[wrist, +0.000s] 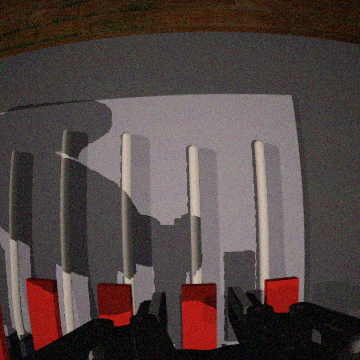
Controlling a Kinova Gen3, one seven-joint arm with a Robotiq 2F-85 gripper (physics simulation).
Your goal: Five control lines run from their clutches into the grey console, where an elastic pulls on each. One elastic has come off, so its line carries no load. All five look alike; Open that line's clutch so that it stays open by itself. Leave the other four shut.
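Frame: origin at the arm's base, x right, y ahead, z up, level; millimetres.
Seen in the pictures: gripper, fingertip midpoint: (196,304).
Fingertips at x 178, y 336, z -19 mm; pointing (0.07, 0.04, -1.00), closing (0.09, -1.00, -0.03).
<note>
Pixels of each thing's middle, then the offset from my fingertips to it. "*": a spot on its surface instead. Level surfaces: height alone.
- left edge, surface spot: (3,332) * dx -50, dy +150, dz -19 mm
- second lever, body centre: (61,336) dx -51, dy +106, dz -40 mm
- third lever, body centre: (126,343) dx -48, dy +51, dz -40 mm
- fourth lever, body centre: (198,344) dx -45, dy -4, dz -40 mm
- rightmost lever, body centre: (269,338) dx -42, dy -59, dz -40 mm
- darker grey surface, its level: dz -71 mm
Five red clutch levers stand in a row along the bottom: a sliver at the left edge (3,332), then the second lever (42,312), the third lever (115,302), the fourth lever (199,320) and the rightmost lever (281,295). Five pale control lines (14,200) (65,210) (126,170) (193,180) (260,200) run up the view and look alike. My gripper (196,304) is partly open, with one black finger on each side of the fourth lever and a visible gap on both sides. The lower ends of several levers are hidden by the gripper.
The lines lie over a light grey panel (240,117) with dark shadows across it. The third and rightmost levers stand close outside my fingers. A darker grey surface (330,175) surrounds the panel, and brown wood (175,15) shows along the top. The grey console cannot be made out clearly.
</note>
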